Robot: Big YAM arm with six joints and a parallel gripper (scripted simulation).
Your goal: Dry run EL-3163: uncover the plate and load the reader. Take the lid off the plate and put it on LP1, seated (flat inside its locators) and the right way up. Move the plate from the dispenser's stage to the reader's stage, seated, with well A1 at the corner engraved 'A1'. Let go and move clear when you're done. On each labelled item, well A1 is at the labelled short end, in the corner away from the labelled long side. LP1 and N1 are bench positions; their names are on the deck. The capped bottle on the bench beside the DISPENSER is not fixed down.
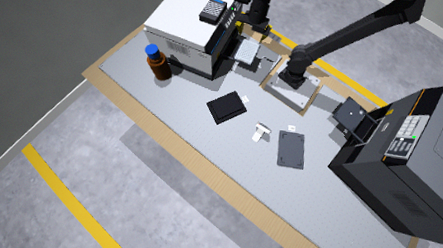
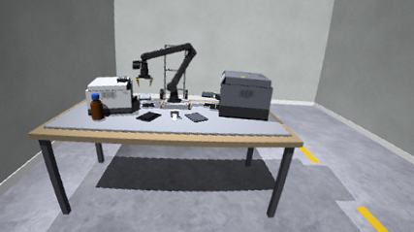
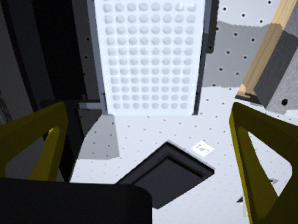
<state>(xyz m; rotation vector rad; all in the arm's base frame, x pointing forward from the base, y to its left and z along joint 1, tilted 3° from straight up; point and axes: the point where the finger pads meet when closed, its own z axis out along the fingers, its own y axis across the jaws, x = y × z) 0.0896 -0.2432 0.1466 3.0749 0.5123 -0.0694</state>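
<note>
Right now the white well plate is 9 cm below my hand. Round my hand: black bench pad: 26 cm ahead, 11 cm to the left, 17 cm below; brown capped bottle: 36 cm ahead, 25 cm to the right, 7 cm below; glossy lid: 26 cm ahead, 11 cm to the left, 16 cm below.
</note>
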